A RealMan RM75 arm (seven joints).
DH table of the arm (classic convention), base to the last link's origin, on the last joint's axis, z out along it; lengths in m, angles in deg. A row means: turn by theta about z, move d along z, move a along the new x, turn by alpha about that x. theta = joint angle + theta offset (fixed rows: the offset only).
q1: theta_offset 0, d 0.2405, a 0, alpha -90
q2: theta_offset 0, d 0, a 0, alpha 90
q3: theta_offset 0, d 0.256, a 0, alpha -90
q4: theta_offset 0, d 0, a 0, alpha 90
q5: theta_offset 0, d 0.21, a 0, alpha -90
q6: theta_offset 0, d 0, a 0, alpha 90
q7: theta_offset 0, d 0.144, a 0, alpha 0
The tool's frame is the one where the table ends.
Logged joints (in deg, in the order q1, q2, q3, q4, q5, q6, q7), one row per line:
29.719, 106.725, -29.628, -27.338, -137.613, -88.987, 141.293
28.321, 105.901, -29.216, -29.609, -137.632, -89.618, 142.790
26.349, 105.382, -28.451, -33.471, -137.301, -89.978, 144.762
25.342, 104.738, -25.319, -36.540, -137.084, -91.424, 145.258
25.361, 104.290, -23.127, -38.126, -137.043, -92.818, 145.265
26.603, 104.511, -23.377, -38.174, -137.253, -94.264, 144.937
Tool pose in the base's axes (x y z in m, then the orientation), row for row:
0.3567, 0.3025, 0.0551, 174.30, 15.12, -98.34
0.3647, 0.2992, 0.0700, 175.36, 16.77, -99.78
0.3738, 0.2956, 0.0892, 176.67, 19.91, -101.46
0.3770, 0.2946, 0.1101, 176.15, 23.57, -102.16
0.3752, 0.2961, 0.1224, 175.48, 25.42, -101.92
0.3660, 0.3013, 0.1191, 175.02, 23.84, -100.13
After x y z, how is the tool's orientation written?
As angles about the fixed x, y, z axes (roll, pitch, yaw), in degrees.
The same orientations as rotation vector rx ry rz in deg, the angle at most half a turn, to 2 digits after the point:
-112.64, 128.63, 21.28
-109.55, 128.48, 21.26
-105.25, 127.40, 22.08
-102.74, 125.42, 25.49
-102.37, 123.96, 27.77
-105.55, 123.75, 27.46

